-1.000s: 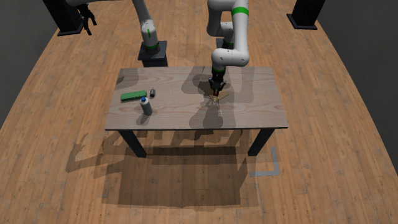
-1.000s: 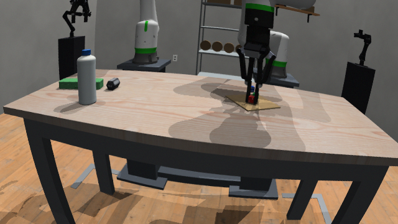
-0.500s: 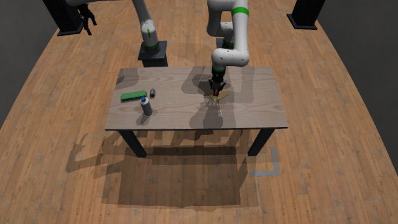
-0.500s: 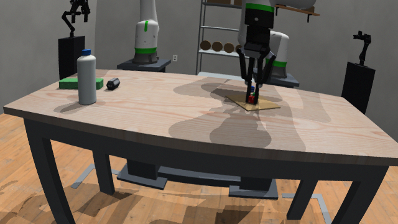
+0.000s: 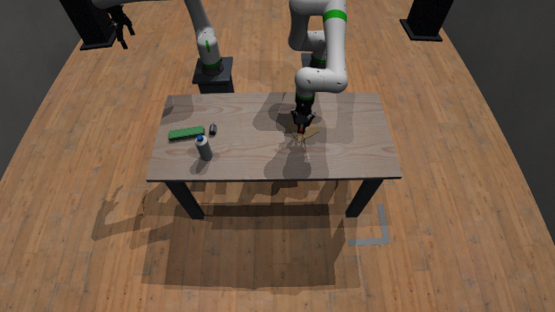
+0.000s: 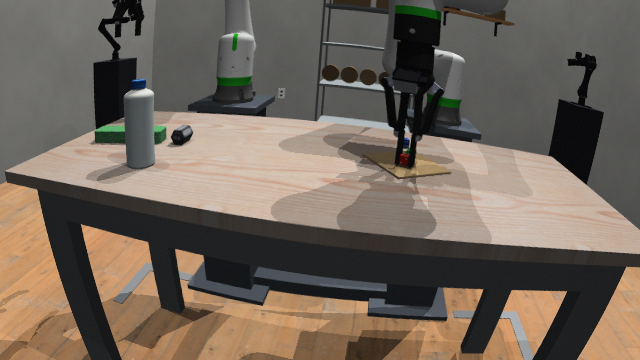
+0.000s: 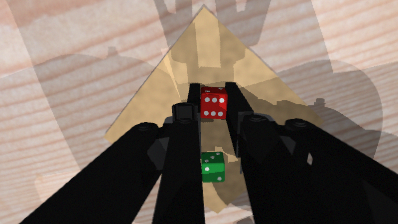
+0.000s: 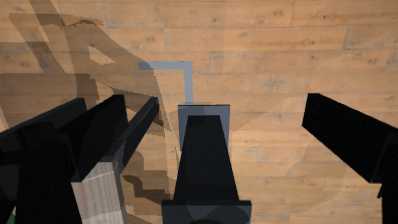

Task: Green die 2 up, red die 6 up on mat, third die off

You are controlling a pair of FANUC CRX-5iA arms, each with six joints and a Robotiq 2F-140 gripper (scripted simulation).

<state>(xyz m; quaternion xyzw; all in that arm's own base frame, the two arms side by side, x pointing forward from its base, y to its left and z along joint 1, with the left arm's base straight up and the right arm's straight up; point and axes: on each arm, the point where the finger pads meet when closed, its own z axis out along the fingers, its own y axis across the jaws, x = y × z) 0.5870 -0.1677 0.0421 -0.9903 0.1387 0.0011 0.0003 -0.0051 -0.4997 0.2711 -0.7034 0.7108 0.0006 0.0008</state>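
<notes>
My left hand is 20 mm above the red die. Also, from my left hand: blue die: 160 mm behind, 20 mm to the left, 30 mm below; then green die: 60 mm behind, 20 mm to the left, 30 mm below; then tan mat: 30 mm behind, 10 mm to the left, 40 mm below.
</notes>
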